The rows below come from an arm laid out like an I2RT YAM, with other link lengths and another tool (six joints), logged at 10 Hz.
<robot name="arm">
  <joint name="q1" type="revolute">
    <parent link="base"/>
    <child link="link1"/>
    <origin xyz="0 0 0.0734"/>
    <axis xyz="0 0 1"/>
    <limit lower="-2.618" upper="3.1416"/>
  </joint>
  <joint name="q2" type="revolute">
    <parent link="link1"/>
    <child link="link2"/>
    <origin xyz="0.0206 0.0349 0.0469"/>
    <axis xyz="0 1 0"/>
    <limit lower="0" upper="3.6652"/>
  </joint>
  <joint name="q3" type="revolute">
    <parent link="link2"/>
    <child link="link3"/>
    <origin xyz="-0.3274 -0.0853 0"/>
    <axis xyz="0 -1 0"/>
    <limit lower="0" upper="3.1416"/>
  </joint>
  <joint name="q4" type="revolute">
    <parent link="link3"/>
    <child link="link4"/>
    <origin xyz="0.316 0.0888 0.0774"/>
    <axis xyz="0 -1 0"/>
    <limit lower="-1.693" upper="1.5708"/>
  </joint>
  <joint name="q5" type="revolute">
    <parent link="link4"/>
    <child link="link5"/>
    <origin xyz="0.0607 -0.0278 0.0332"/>
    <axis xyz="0 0 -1"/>
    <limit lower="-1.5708" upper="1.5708"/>
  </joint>
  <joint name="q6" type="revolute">
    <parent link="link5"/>
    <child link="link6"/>
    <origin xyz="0.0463 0 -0.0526"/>
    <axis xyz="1 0 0"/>
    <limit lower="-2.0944" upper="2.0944"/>
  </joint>
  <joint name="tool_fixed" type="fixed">
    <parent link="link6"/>
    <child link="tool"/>
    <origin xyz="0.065 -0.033 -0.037" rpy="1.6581 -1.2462 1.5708"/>
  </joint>
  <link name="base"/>
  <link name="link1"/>
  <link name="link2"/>
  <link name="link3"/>
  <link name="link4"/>
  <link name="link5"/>
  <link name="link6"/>
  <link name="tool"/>
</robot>
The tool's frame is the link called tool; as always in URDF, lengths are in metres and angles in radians.
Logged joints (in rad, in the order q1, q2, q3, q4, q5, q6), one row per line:
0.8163 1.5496 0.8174 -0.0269 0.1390 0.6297
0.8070 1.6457 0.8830 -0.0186 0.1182 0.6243
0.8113 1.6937 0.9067 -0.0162 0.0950 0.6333
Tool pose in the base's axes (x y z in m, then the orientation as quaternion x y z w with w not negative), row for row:
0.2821 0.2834 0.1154 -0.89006 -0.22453 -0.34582 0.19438
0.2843 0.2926 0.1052 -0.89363 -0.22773 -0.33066 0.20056
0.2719 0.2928 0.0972 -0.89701 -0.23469 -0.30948 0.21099
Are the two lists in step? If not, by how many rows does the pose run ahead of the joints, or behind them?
The pose runs 1 row ahead of the joints: the pose in row i belongs to the joints in row i + 1.
